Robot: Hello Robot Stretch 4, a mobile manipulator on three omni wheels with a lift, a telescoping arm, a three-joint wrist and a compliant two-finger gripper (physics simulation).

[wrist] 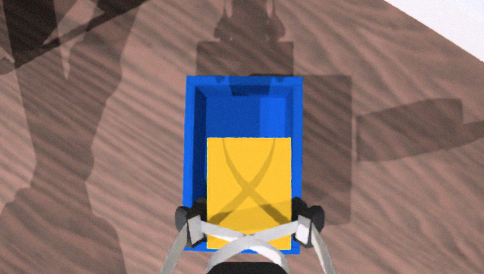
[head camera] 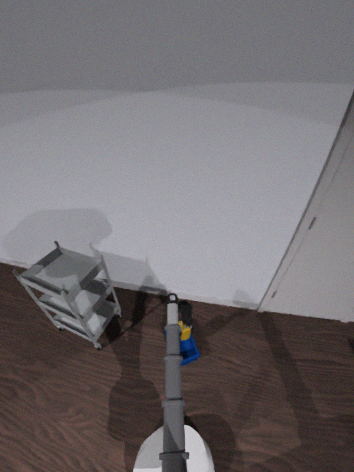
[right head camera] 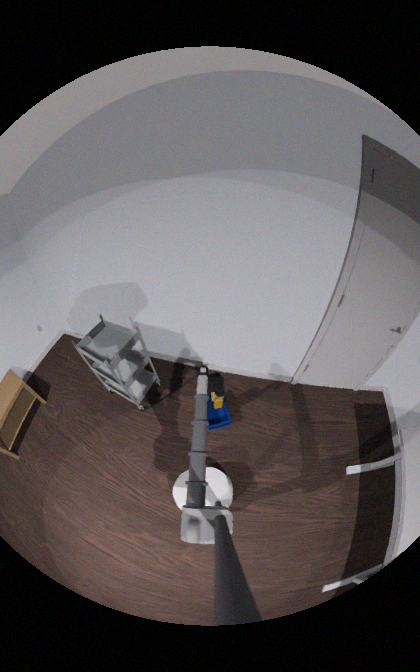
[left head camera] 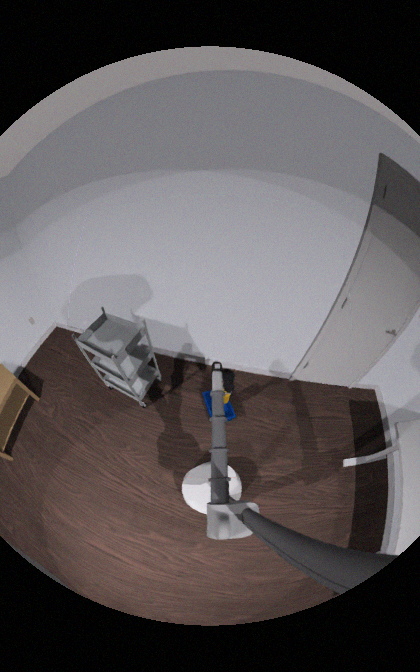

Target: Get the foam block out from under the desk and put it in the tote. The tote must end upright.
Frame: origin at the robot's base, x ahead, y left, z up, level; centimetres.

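Where they show: gripper, between the fingertips: (wrist: 249, 212) (head camera: 185, 332) (left head camera: 223, 397).
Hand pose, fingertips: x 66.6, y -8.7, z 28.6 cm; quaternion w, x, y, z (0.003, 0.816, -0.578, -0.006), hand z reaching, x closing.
Observation:
After its pixels a point has its place.
The yellow foam block (head camera: 185, 332) {x 64.9, y -8.7, z 32.6 cm} (left head camera: 227, 397) {x 65.7, y -11.1, z 30.5 cm} (right head camera: 217, 401) (wrist: 249, 170) {x 70.9, y -7.3, z 33.6 cm} is between the fingers of my gripper (wrist: 249, 212) {x 66.6, y -8.7, z 28.6 cm}, which is shut on it. In the wrist view a fingertip presses on each side of the block. The blue tote (head camera: 192, 357) {x 56.8, y -14.3, z 9.3 cm} (left head camera: 230, 416) {x 57.8, y -15.9, z 9.4 cm} (right head camera: 220, 425) (wrist: 189, 140) {x 70.2, y 3.5, z 9.3 cm} stands upright on the floor below, its open top facing up. In the wrist view the block lies within the tote's outline, over its lower part, and hides that part. The far part of the tote's inside shows bare. The height of the block over the rim is hard to tell.
A grey three-shelf cart (head camera: 62, 272) {x 92.1, y 77.6, z 63.5 cm} (left head camera: 111, 336) {x 92.5, y 75.2, z 63.5 cm} (right head camera: 110, 340) stands left of the tote near the wall. Wooden furniture (left head camera: 10, 392) {x 40.2, y 241.2, z 12.8 cm} (right head camera: 15, 392) stands at the far left. A door (head camera: 320, 260) {x 94.0, y -109.8, z 69.6 cm} is at the right, and white bars (left head camera: 370, 457) {x -8.9, y -155.5, z 8.2 cm} (right head camera: 372, 466) stick out low at the right.

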